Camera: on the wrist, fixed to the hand. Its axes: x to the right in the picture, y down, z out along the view.
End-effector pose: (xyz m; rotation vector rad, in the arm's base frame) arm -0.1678 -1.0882 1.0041 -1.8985 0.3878 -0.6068
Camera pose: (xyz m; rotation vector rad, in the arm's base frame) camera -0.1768 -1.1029 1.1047 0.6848 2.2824 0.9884
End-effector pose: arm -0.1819 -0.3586 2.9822 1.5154 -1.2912 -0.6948
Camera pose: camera -0.0999 -0.3709 2.9227 -1.1581 -1.4271 1.6824
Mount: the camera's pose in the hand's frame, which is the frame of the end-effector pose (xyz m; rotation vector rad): 0.0237 -0.0869 -0.0479 -0.2469 -0.5477 -3.0593
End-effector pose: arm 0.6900 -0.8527 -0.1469 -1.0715 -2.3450 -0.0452
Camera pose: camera 0.6387 -0.9076 -0.0779 -2.3152 1.2578 0.7606
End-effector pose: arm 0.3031 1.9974 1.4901 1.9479 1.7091 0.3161
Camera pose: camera 0.2096 2.0370 1.4806 -1.6349 1.7609 -0.8890
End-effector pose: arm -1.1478 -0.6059 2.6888 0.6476 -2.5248 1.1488
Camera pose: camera -1.1200 -0.6263 2.7848 2.5001 0.4150 -0.6714
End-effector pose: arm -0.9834 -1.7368 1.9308 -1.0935 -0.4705 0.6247
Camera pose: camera -0.9154 -1.7805 1.9930 0.5454 -1.8302 -1.9207
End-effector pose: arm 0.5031 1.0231 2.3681 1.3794 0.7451 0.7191
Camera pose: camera 0.4793 1.0648 2.2781 -0.7769 1.1520 -1.7895
